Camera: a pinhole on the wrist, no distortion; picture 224 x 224 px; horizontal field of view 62.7 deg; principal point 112.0 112.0 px. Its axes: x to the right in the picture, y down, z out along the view. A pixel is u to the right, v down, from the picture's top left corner.
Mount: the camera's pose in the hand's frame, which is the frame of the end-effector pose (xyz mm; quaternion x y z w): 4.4 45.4 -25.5 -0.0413 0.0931 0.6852 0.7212
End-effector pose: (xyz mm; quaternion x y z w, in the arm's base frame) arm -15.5 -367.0 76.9 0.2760 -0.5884 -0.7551 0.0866
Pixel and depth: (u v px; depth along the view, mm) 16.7 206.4 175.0
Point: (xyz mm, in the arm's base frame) -39.4 -188.6 121.7
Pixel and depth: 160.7 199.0 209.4
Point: -71.8 -227.2 263.5
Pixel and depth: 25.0 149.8 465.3
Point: -195.1 87.6 98.5
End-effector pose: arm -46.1 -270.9 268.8 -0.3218 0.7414 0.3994 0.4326
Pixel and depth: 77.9 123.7 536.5
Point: 109.7 205.7 117.8
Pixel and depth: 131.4 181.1 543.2
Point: 37.4 294.8 318.7
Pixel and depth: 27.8 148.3 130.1
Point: -6.7 -162.9 249.8
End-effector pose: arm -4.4 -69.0 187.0 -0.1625 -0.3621 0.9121 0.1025
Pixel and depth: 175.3 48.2 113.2
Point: -89.4 -173.2 155.4
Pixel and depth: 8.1 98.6 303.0
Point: -151.2 -197.7 431.2
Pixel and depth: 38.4 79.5 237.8
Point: -142.7 -186.0 330.1
